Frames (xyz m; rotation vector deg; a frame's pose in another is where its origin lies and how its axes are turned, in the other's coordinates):
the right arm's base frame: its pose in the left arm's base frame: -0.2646 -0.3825 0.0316 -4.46 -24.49 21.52
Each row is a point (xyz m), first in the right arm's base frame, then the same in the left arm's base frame.
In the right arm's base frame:
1: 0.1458 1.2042 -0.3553
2: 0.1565 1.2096 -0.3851
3: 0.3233 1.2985 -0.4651
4: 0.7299 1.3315 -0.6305
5: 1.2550 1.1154 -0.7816
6: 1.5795 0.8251 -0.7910
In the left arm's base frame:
1: -0.4014 0.7913 -0.4169
2: -0.3817 0.8004 -0.4406
3: -0.2379 0.9452 -0.4617
4: 0.1627 1.1277 -0.4583
5: 0.7417 1.1228 -0.3579
6: 1.1174 0.9738 -0.1958

